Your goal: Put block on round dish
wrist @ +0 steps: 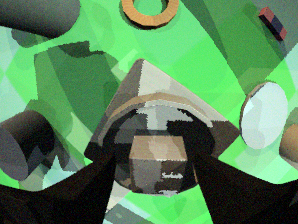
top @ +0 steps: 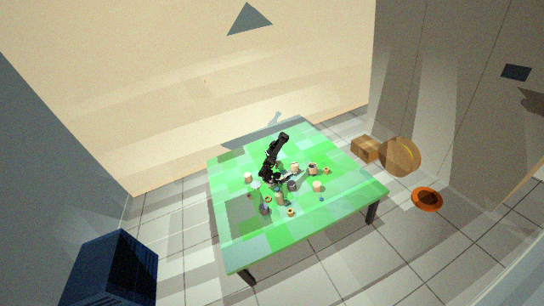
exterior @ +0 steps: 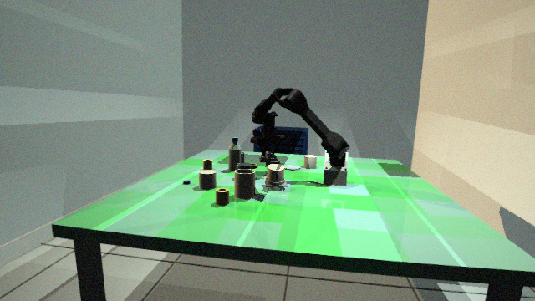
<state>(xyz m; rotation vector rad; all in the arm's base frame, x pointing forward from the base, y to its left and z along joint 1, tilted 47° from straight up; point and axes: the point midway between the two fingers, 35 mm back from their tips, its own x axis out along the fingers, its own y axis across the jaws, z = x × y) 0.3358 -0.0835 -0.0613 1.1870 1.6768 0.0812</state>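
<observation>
My gripper tip is 110 mm past the white round dish, 130 mm to the left of it and 80 mm above it. From my gripper tip the other things lie so: grey balance: 30 mm behind, 120 mm to the left, 60 mm below.
</observation>
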